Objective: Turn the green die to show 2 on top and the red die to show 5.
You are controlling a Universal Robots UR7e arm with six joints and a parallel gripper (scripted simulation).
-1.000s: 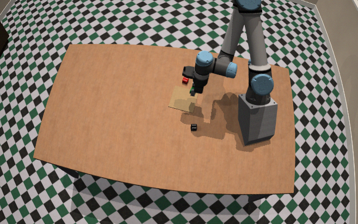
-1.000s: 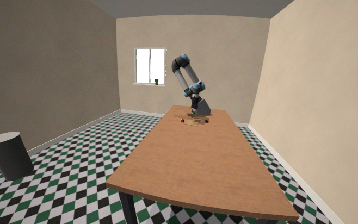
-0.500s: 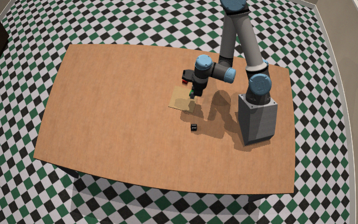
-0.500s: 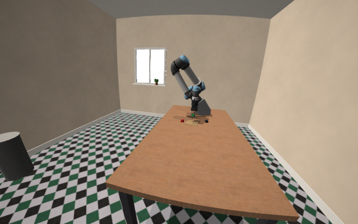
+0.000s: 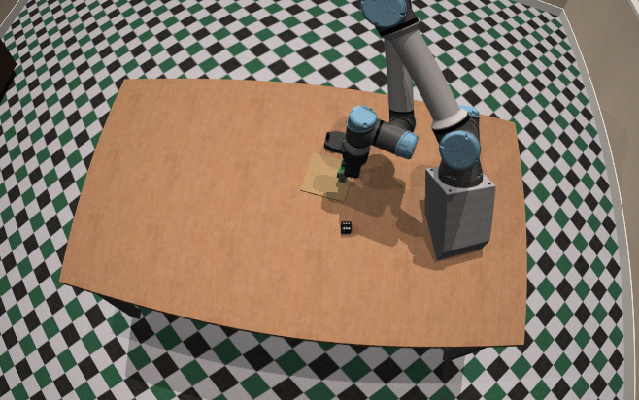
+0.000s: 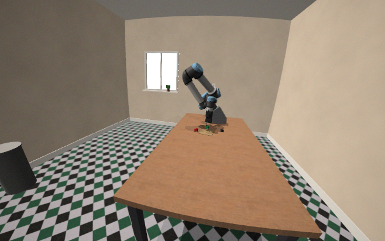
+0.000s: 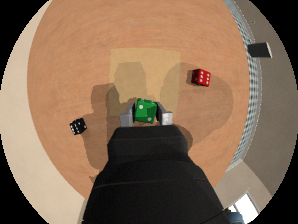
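Right now my hand is 5 cm above the tan mat, 4 cm short of it and 1 cm to the left of it. Round my hand: green die (right at my hand); then black die (17 cm to the left, 3 cm below, 1 cm ahead); then red die (13 cm to the right, 3 cm below, 2 cm ahead).
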